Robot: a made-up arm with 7 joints. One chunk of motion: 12 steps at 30 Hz.
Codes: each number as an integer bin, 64 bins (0 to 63) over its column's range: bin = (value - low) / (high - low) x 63, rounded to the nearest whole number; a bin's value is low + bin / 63 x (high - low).
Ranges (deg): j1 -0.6..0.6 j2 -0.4..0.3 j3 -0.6..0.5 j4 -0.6..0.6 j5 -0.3..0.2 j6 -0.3..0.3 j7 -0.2..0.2
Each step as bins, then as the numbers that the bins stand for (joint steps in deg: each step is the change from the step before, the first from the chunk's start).
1 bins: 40 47 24 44 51 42 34
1 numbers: 0.162 0.122 -0.181 0.238 0.105 0.100 0.016
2 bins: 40 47 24 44 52 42 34
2 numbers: 0.162 0.122 -0.181 0.238 0.113 0.100 0.016
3 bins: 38 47 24 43 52 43 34
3 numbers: 0.124 0.122 -0.181 0.219 0.113 0.110 0.016
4 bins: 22 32 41 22 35 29 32
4 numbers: -0.181 -0.044 0.116 -0.181 -0.022 -0.024 0.003
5 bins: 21 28 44 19 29 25 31
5 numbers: -0.200 -0.089 0.168 -0.238 -0.070 -0.062 -0.003
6 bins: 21 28 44 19 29 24 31
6 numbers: -0.200 -0.089 0.168 -0.238 -0.070 -0.071 -0.003
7 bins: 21 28 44 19 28 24 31
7 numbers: -0.200 -0.089 0.168 -0.238 -0.078 -0.071 -0.003
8 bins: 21 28 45 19 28 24 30
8 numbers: -0.200 -0.089 0.186 -0.238 -0.078 -0.071 -0.010
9 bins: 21 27 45 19 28 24 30
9 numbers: -0.200 -0.100 0.186 -0.238 -0.078 -0.071 -0.010
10 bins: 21 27 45 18 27 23 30
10 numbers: -0.200 -0.100 0.186 -0.257 -0.086 -0.081 -0.010
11 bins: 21 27 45 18 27 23 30
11 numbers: -0.200 -0.100 0.186 -0.257 -0.086 -0.081 -0.010
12 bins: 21 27 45 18 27 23 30
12 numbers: -0.200 -0.100 0.186 -0.257 -0.086 -0.081 -0.010
